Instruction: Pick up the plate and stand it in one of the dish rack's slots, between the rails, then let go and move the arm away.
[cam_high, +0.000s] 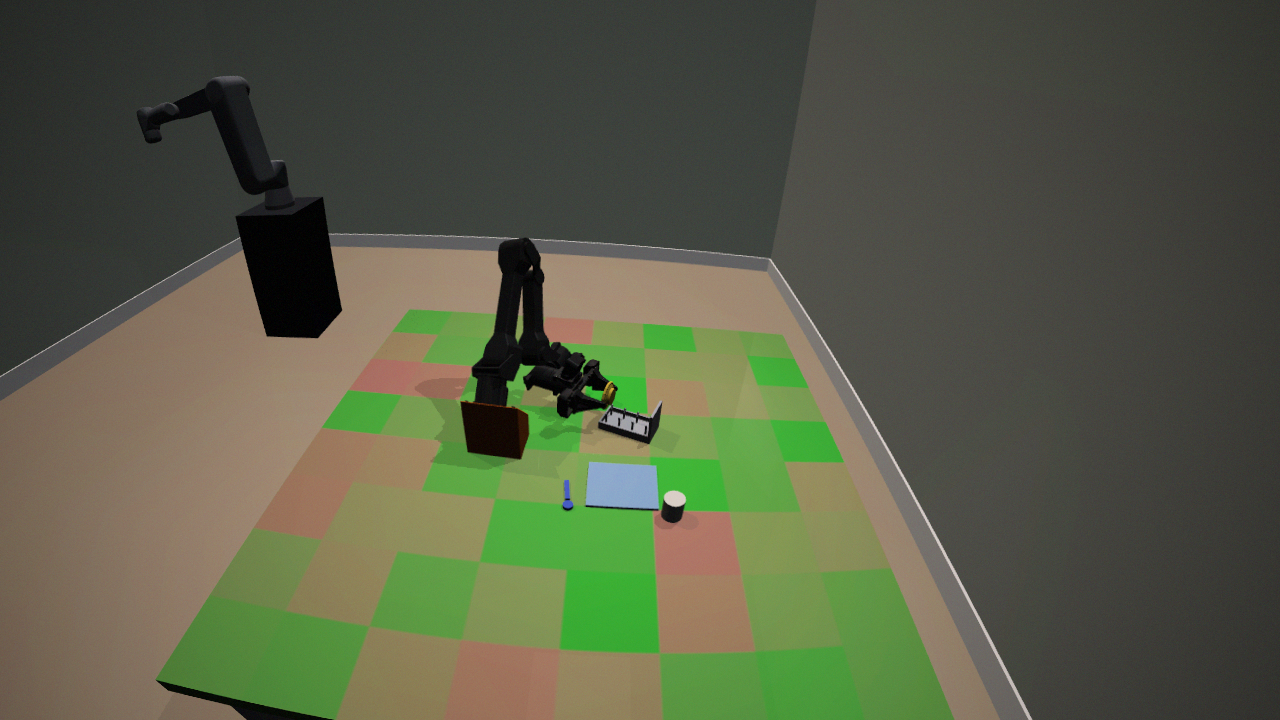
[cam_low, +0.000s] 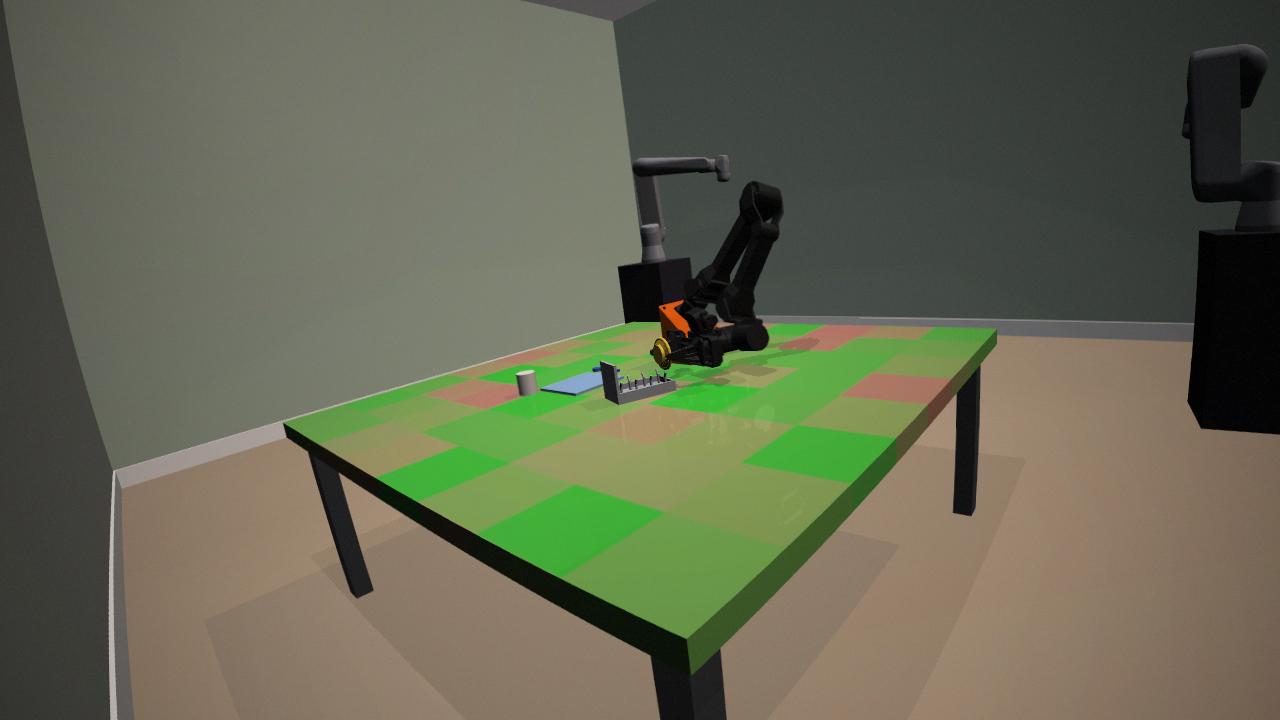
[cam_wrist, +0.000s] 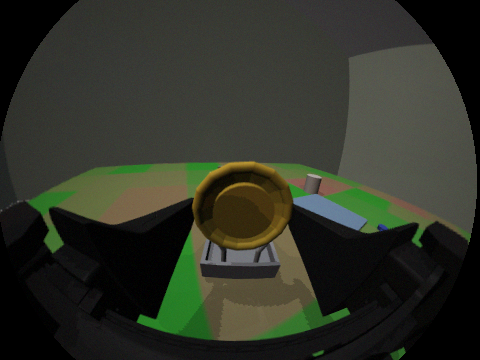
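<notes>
The grey dish rack lies 40 mm ahead of my gripper tip, 20 mm to the right of it and 50 mm below it. Round my gripper tip: yellow plate (10 mm behind); then small blue spoon (100 mm behind, 260 mm to the right, 70 mm below); then light blue mat (20 mm ahead, 220 mm to the right, 70 mm below).
</notes>
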